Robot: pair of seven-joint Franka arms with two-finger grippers.
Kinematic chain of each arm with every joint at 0, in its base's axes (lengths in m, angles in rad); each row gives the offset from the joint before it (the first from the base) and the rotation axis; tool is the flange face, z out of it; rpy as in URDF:
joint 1: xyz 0 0 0.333 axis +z
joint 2: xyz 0 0 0 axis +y
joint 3: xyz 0 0 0.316 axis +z
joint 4: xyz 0.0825 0 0 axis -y
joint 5: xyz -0.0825 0 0.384 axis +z
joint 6: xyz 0 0 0 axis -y
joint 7: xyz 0.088 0 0 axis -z
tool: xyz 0 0 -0.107 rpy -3.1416 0 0
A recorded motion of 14 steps. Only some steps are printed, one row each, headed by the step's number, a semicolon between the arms.
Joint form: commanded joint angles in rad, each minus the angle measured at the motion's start. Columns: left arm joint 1, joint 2, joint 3, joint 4, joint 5, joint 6, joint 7; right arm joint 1, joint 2, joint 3, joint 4, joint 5, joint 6, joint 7.
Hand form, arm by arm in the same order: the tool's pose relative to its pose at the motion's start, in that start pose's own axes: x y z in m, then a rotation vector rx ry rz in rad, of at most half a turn. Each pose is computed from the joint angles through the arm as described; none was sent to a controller.
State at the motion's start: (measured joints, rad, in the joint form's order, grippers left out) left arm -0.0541 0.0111 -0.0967 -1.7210 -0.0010 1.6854 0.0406; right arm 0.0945 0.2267 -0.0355 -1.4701 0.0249 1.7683 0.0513
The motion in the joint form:
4: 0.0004 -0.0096 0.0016 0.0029 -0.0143 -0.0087 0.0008; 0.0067 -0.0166 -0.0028 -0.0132 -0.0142 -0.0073 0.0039
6: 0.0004 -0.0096 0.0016 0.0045 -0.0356 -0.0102 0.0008; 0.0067 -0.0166 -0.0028 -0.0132 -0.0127 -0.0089 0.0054
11: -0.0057 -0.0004 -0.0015 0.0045 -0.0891 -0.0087 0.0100; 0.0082 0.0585 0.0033 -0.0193 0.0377 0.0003 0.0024
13: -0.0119 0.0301 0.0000 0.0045 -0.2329 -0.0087 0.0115; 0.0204 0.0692 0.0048 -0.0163 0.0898 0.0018 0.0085
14: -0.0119 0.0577 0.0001 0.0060 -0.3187 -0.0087 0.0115; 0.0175 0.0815 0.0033 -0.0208 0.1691 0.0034 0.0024
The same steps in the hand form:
4: -0.0031 0.0006 -0.0059 -0.0132 0.0043 -0.0027; -0.0052 -0.0010 -0.0038 -0.0139 -0.0032 -0.0027
6: -0.0031 0.0027 -0.0066 -0.0344 0.0053 -0.0049; -0.0053 -0.0011 -0.0036 -0.0125 -0.0049 -0.0009
11: -0.0002 0.0127 -0.0020 -0.0883 -0.0001 0.0076; 0.0060 -0.0104 0.0476 0.0315 -0.0796 0.0012
13: 0.0079 0.0282 0.0125 -0.2347 -0.0246 -0.0052; 0.0069 -0.0238 0.0530 0.0817 -0.0897 0.0064
14: 0.0149 0.0354 0.0249 -0.3229 -0.0467 -0.0200; 0.0079 -0.0279 0.0622 0.1566 -0.1088 0.0254

